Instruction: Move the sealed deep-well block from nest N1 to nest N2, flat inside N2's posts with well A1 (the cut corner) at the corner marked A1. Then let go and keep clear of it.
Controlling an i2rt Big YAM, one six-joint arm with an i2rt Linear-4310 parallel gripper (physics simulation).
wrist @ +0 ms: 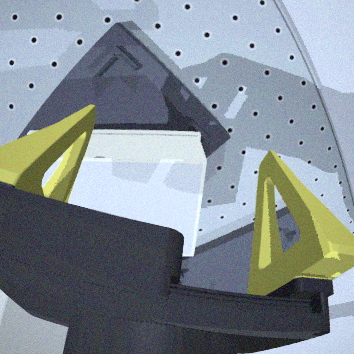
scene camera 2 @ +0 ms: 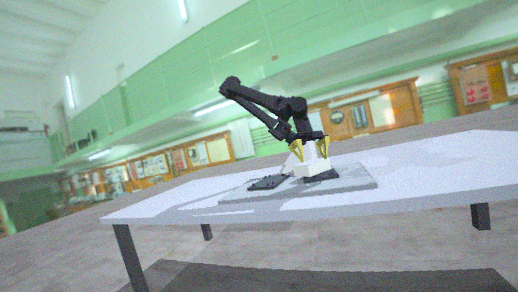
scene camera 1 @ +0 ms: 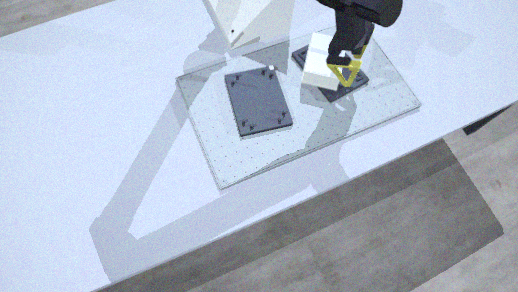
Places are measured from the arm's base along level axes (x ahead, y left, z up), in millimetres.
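Where they show: gripper, fingertip midpoint: point(wrist: 181, 134) point(scene camera 2: 314, 160) point(scene camera 1: 352, 71).
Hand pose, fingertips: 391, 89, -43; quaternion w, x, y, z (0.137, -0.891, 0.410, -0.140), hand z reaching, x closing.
After its pixels a point has its place, as x, y, z.
The white sealed block point(scene camera 1: 316, 61) @[326, 37, -56] point(scene camera 2: 312, 168) @[377, 74, -72] point(wrist: 145, 187) @[351, 69, -56] rests on the dark plate of nest N1 point(scene camera 1: 345, 91) @[403, 83, -102] point(scene camera 2: 328, 175) @[395, 124, -102] point(wrist: 122, 102) @[365, 110, -102], turned askew to it. Its cut corner cannot be made out. My gripper point(scene camera 1: 350, 73) @[391, 89, -43] point(scene camera 2: 314, 159) @[391, 89, -43] point(wrist: 181, 134) @[391, 89, -43] is open and empty, low at the block; in the wrist view the left finger overlaps the block's left end, and the right finger stands apart from its right side. Nest N2 point(scene camera 1: 257, 102) @[344, -121, -102] point(scene camera 2: 268, 182) @[360, -110, -103] point(wrist: 220, 267) @[327, -88, -102] is a dark plate with short posts near its corners and no block on it. A white tag point(scene camera 1: 271, 67) @[270, -47, -102] marks one corner.
Both nests sit on a perforated board point(scene camera 1: 200, 125) @[339, -260, -114] point(scene camera 2: 350, 181) @[459, 185, -114] on the white table point(scene camera 1: 60, 125) @[194, -554, -127] point(scene camera 2: 425, 160) @[316, 452, -127]. A tall white wedge-shaped body point(scene camera 1: 260, 20) @[166, -29, -51] stands at the board's back edge, close to both nests. The dark arm reaches in over N1.
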